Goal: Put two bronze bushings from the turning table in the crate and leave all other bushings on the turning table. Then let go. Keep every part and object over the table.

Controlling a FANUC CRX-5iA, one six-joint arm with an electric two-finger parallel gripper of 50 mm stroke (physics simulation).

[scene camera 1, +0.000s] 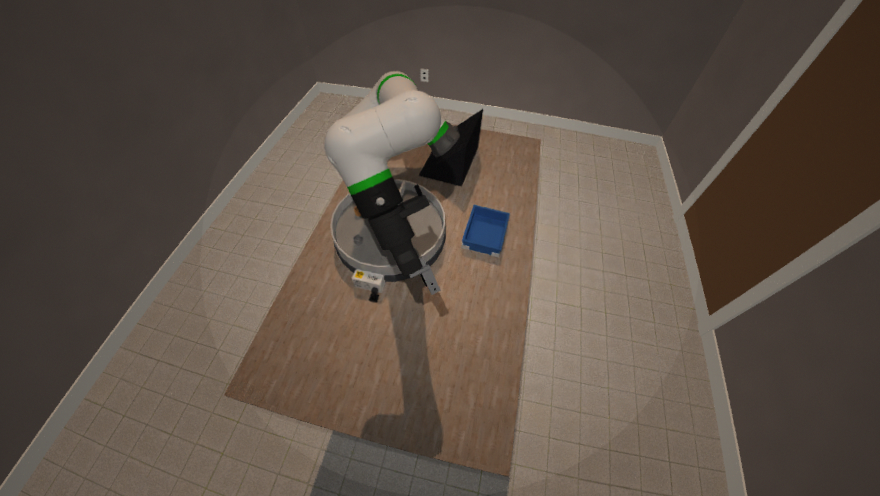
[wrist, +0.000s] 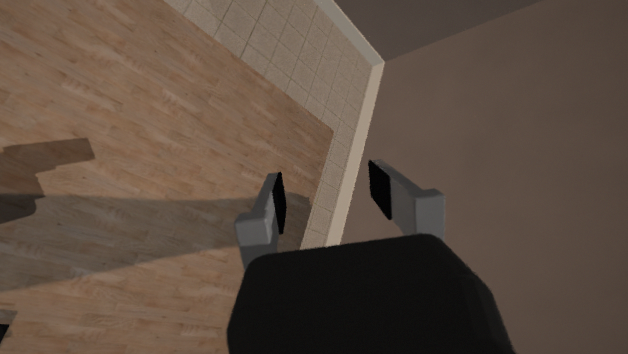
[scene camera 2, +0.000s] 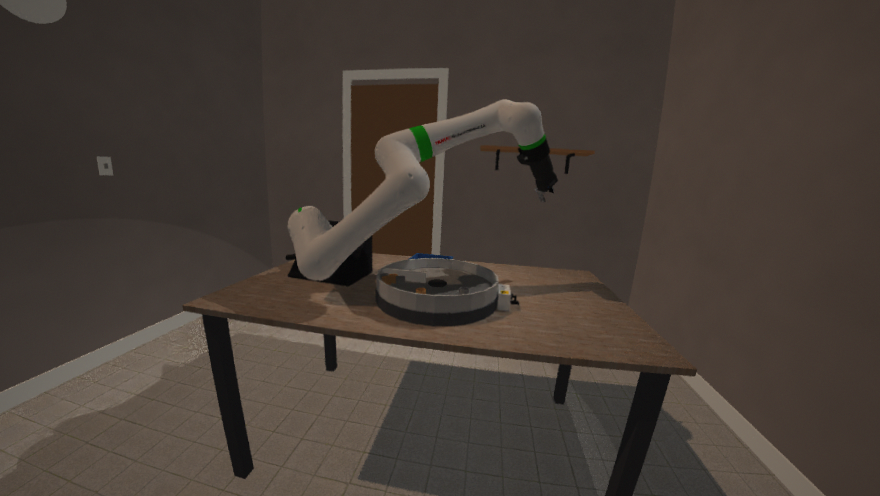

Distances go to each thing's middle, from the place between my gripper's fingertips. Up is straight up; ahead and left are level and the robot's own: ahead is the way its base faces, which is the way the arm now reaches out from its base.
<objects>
I see the blue crate point(scene camera 1: 485, 230) 470 mm behind my hand, 140 mm to the left of it and 350 mm below it.
</objects>
